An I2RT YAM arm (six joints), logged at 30 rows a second.
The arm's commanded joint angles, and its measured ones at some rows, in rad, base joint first. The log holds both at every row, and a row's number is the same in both.
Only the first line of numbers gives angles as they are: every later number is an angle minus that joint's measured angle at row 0.
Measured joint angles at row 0: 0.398, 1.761, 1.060, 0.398, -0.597, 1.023
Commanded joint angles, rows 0 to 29: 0.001, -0.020, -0.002, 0.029, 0.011, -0.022; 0.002, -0.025, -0.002, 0.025, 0.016, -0.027; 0.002, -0.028, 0.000, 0.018, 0.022, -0.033; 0.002, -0.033, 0.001, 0.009, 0.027, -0.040; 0.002, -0.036, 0.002, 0.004, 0.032, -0.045; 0.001, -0.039, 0.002, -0.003, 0.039, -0.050; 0.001, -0.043, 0.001, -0.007, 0.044, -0.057; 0.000, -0.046, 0.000, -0.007, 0.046, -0.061; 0.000, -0.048, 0.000, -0.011, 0.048, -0.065; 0.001, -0.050, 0.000, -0.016, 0.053, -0.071; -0.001, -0.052, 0.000, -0.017, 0.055, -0.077; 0.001, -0.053, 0.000, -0.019, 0.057, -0.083; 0.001, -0.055, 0.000, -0.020, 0.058, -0.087; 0.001, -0.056, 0.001, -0.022, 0.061, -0.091; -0.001, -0.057, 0.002, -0.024, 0.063, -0.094; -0.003, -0.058, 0.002, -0.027, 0.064, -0.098; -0.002, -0.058, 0.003, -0.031, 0.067, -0.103; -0.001, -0.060, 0.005, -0.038, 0.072, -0.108; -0.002, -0.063, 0.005, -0.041, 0.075, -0.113; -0.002, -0.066, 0.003, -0.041, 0.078, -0.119; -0.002, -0.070, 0.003, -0.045, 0.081, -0.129; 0.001, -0.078, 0.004, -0.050, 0.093, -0.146; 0.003, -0.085, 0.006, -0.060, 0.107, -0.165; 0.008, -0.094, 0.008, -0.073, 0.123, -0.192; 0.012, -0.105, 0.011, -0.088, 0.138, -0.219; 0.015, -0.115, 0.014, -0.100, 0.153, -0.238; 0.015, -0.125, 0.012, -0.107, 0.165, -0.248; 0.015, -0.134, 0.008, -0.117, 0.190, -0.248; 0.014, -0.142, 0.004, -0.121, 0.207, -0.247; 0.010, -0.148, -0.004, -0.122, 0.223, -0.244
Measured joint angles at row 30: 0.015, -0.132, 0.002, -0.101, 0.145, -0.201
